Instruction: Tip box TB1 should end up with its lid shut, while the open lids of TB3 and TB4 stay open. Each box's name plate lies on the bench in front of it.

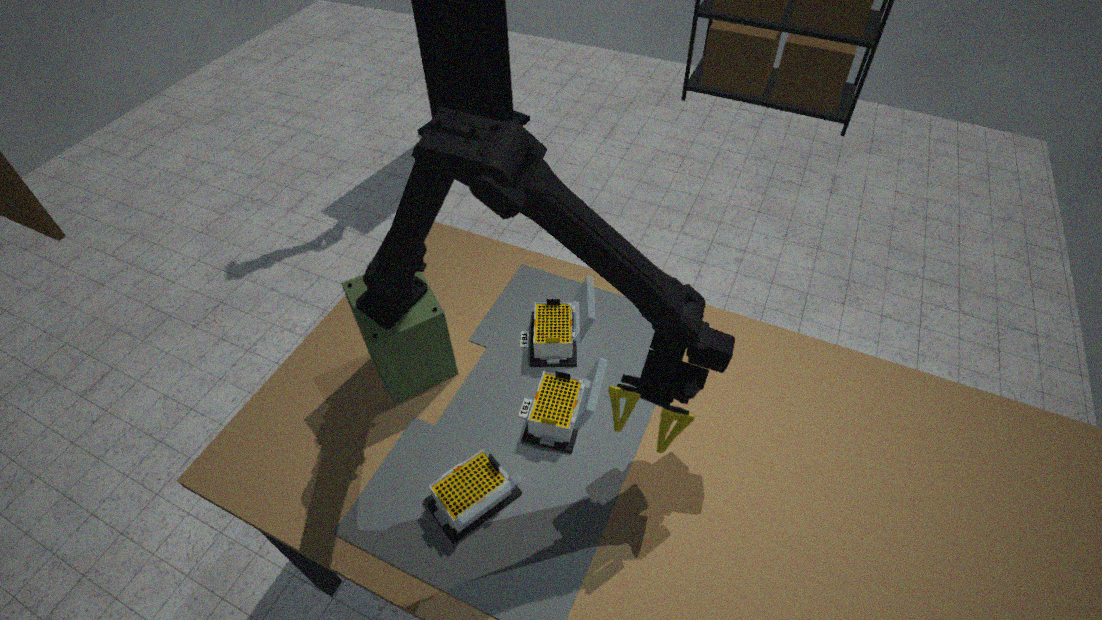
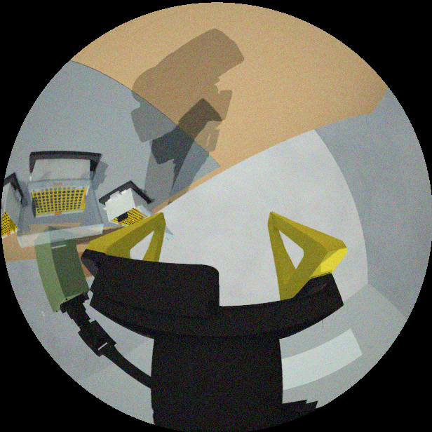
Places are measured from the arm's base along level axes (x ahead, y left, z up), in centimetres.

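Where they show: gripper, between the fingertips: (image 1: 637, 441); arm's base, origin of its link: (image 1: 392, 297).
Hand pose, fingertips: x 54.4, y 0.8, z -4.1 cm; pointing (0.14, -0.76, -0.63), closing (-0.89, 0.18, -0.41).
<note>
Things, the pixels of their top centre, and the offset from my fingertips. Level surfaces: height alone.
- Middle tip box TB1, centre of its top: (image 1: 555, 395) dx -20.6, dy +6.0, dz -10.6 cm
- upper box, centre of its top: (image 1: 553, 318) dx -32.4, dy +22.5, dz -10.6 cm
- lower box, centre of its top: (image 1: 468, 480) dx -23.7, dy -17.9, dz -10.6 cm
- grey mat, height of its surface: dz -18.1 cm
- wooden bench, height of its surface: dz -18.4 cm
Middle tip box TB1 (image 1: 554, 404) (image 2: 59, 200), yellow on top, stands behind its name plate (image 1: 525, 407). Its translucent lid (image 1: 597, 385) (image 2: 60, 235) stands open, roughly upright, on the side away from the plate. The upper box (image 1: 553, 327) (image 2: 122, 205) has its lid (image 1: 591, 299) open and upright; its plate (image 1: 524, 339) is hard to read. The lower box (image 1: 471, 489) (image 2: 9, 215) shows its yellow top; its plate and lid position cannot be made out. My gripper (image 1: 641, 440) (image 2: 216, 217) is open and empty, above the bench and beyond TB1's lid, apart from it.
The boxes stand on a grey mat (image 1: 462, 416) on the wooden bench (image 1: 886, 478). The green arm base (image 1: 408, 347) (image 2: 52, 270) stands at the left, on the name-plate side. A shelf unit (image 1: 770, 107) stands behind on the floor.
</note>
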